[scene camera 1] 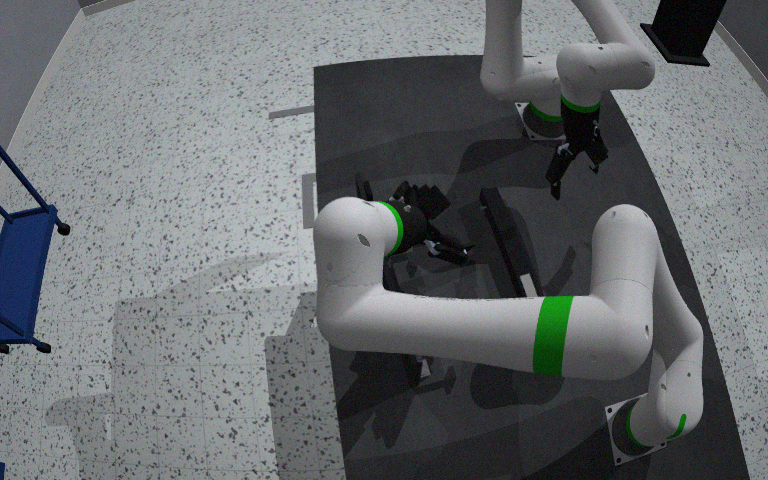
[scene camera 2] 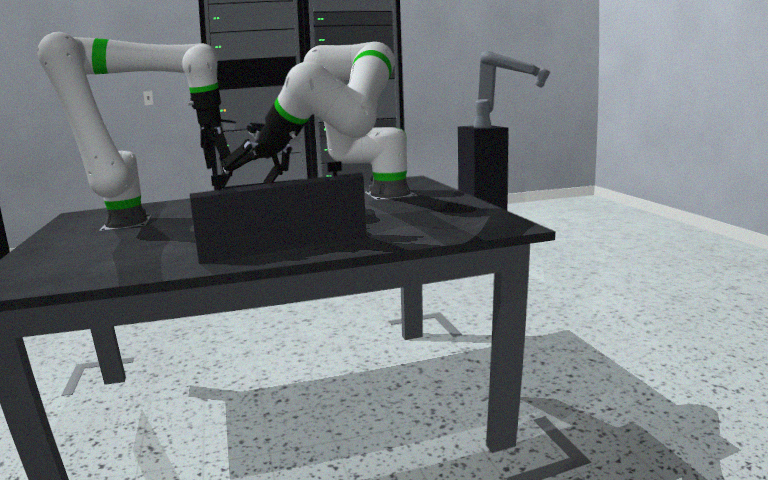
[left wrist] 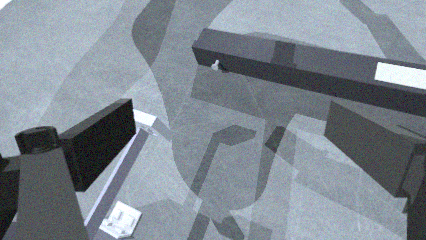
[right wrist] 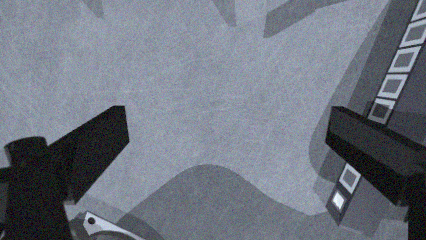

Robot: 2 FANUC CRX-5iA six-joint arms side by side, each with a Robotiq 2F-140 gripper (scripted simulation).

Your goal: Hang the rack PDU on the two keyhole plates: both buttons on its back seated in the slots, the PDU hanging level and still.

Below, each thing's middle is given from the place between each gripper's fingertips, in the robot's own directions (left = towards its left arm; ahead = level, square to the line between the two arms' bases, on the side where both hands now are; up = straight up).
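With the rack PDU (scene camera 1: pixel 522 278), my left gripper (scene camera 1: pixel 448 220) is 160 mm beyond it, 20 mm to the right of it and 130 mm above it. There's also the dark upright panel (scene camera 2: pixel 232 225), and that panel is 140 mm ahead of my left hand, 80 mm to the left of it and 80 mm below it.
For my right hand (scene camera 1: pixel 575 182), the rack PDU is 18 cm ahead of it, 10 cm to the left of it and 13 cm below it. The dark upright panel is 48 cm ahead of my right hand, 16 cm to the left of it and 8 cm below it.
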